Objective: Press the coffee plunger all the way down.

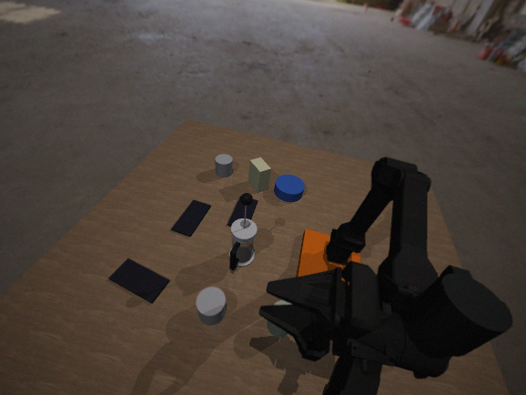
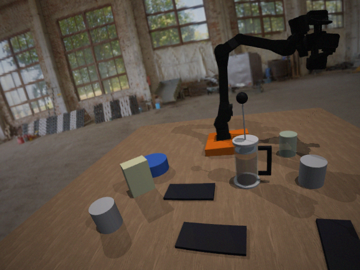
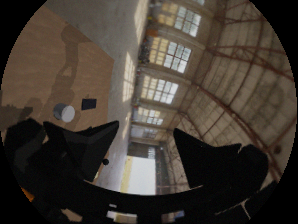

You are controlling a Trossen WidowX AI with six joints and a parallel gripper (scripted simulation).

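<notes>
The glass coffee press lies 27 cm to the right of my gripper tip, 26 cm below it and 8 cm ahead of it. Round my gripper tip: beige block: 63 cm to the right, 34 cm below, 10 cm ahead; pale green cylinder: 35 cm below, 11 cm to the right, 7 cm behind.
</notes>
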